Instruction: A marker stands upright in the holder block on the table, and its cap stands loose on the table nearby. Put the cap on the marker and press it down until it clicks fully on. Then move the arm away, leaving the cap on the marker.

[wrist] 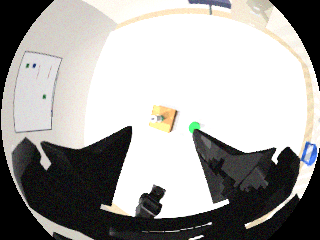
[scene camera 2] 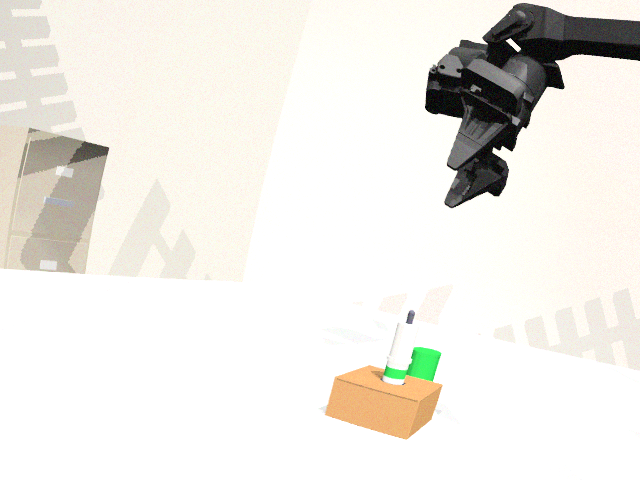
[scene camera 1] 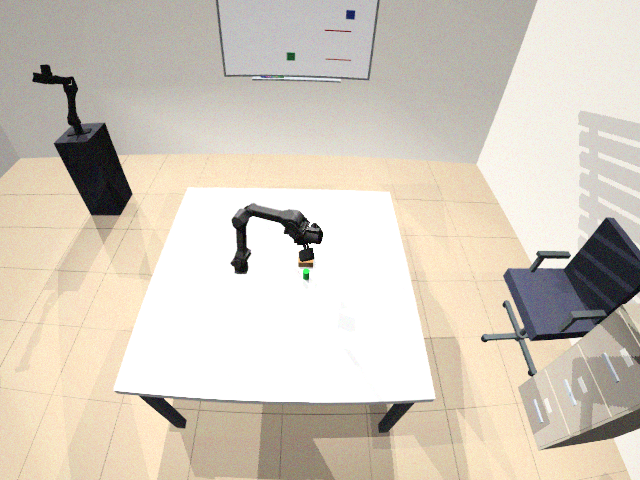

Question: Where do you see an orange holder block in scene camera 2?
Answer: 393, 415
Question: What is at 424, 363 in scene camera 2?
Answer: A green cap.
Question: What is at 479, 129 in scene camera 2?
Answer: My gripper.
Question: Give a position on a white marker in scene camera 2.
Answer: At 403, 343
